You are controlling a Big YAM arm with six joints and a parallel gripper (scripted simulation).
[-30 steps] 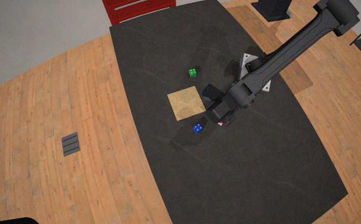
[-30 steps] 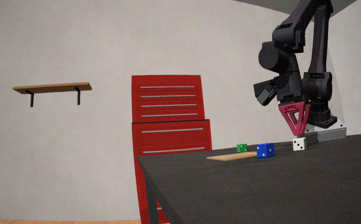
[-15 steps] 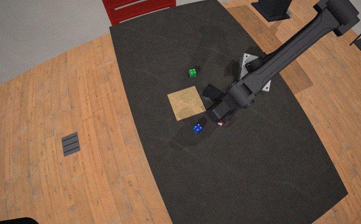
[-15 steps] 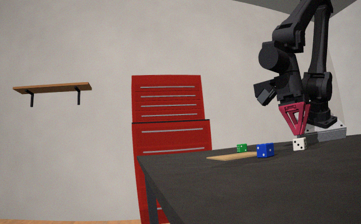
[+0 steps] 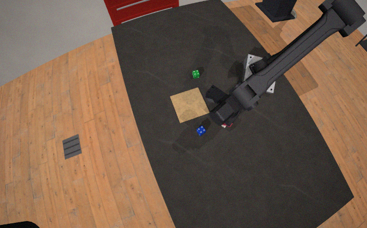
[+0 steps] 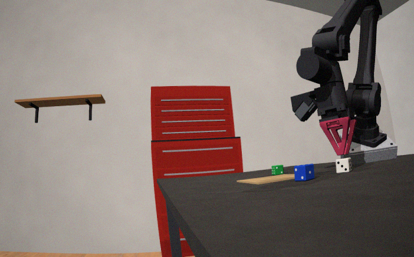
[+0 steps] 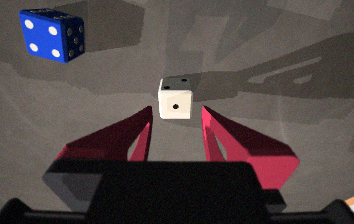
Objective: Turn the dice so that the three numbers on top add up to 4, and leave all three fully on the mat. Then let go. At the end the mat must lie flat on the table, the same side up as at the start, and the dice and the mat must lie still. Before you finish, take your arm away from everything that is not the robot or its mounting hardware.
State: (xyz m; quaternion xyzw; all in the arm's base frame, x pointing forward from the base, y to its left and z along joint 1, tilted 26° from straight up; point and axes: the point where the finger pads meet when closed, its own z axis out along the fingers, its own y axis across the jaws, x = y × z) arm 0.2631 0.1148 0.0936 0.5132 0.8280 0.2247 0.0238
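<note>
Now: the white die 3 cm below my hand. From my hand the other things lie so: blue die: 11 cm ahead, 3 cm below; then green die: 2 cm ahead, 28 cm to the right, 3 cm below; then tan mat: 11 cm ahead, 14 cm to the right, 4 cm below.
</note>
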